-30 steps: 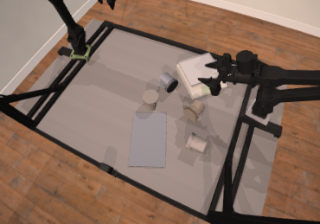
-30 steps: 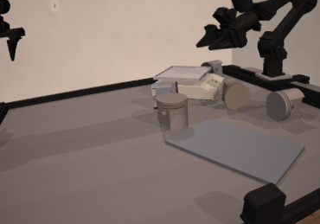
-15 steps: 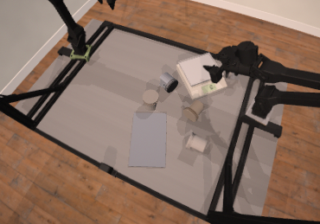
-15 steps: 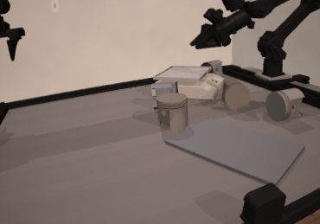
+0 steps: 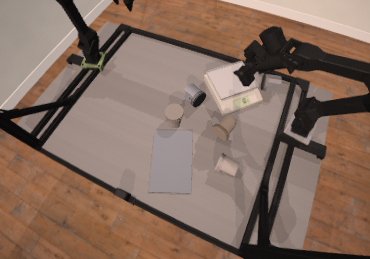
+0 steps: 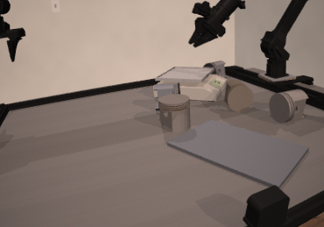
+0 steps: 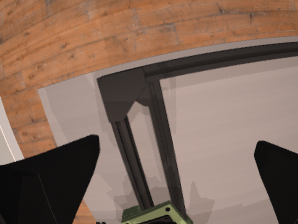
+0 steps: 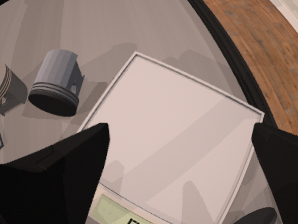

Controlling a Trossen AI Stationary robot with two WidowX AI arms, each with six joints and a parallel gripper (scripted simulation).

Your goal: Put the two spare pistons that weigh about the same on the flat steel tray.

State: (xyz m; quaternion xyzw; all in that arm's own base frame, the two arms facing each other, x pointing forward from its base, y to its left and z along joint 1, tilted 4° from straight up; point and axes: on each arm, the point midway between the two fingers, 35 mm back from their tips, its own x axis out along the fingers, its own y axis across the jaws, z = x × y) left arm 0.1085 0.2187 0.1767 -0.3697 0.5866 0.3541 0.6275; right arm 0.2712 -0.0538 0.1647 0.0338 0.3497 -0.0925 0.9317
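Now: the dark piston 11 cm behind my right hand, 16 cm to the left of it and 14 cm below it. The rest, counted from my right hand: weighing scale 1 cm ahead, 4 cm to the left, 14 cm below; flat steel tray 38 cm behind, 14 cm to the left, 18 cm below.
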